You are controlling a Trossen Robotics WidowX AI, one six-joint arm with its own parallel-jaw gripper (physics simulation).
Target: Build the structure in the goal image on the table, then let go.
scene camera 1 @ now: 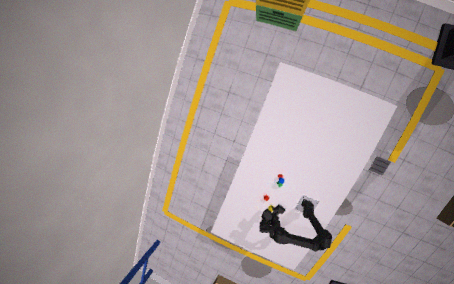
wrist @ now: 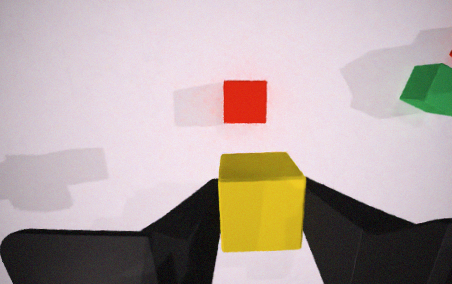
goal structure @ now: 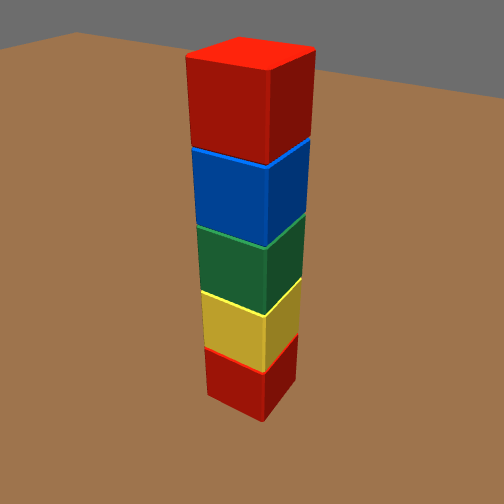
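Seen in the pictures: gripper, fingertip midpoint: (scene camera 1: 270,207) (wrist: 257,186); arm's base, link origin: (scene camera 1: 306,203).
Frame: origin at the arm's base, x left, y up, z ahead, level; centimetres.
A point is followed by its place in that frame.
My gripper (wrist: 257,186) {x 4.9, y 11.0, z 29.0 cm} is shut on a yellow cube (wrist: 261,214) {x 5.1, y 12.9, z 28.6 cm} (scene camera 1: 270,208) {x 4.5, y 12.5, z 29.5 cm}, holding it above the white table (scene camera 1: 320,115) {x -69.2, y -1.0, z 10.3 cm}. A red cube (scene camera 1: 266,198) {x 3.1, y 2.4, z 32.2 cm} (wrist: 245,101) {x 3.6, y 2.3, z 32.0 cm} lies by itself on the table, past the yellow cube in the wrist view and square to that view. A group of a second red cube (scene camera 1: 280,176) {x -18.2, y 2.2, z 26.8 cm}, a blue cube (scene camera 1: 281,181) {x -15.7, y 5.6, z 25.9 cm} and a green cube (scene camera 1: 280,185) {x -11.0, y 2.4, z 24.8 cm} (wrist: 430,89) {x -9.9, y 2.3, z 26.0 cm} is farther up the table in the scene view. Whether they are stacked or side by side is too small to tell. The fingertips are hard to make out in the scene view.
The arm's base plate (scene camera 1: 314,202) {x -2.8, y 0.1, z -5.6 cm} is on the table, right of the cubes in the scene view. The arm loops from it around the table's lower end. Yellow floor lines (scene camera 1: 192,115) run around the table. A green and yellow crate (scene camera 1: 277,19) stands beyond the table's far end.
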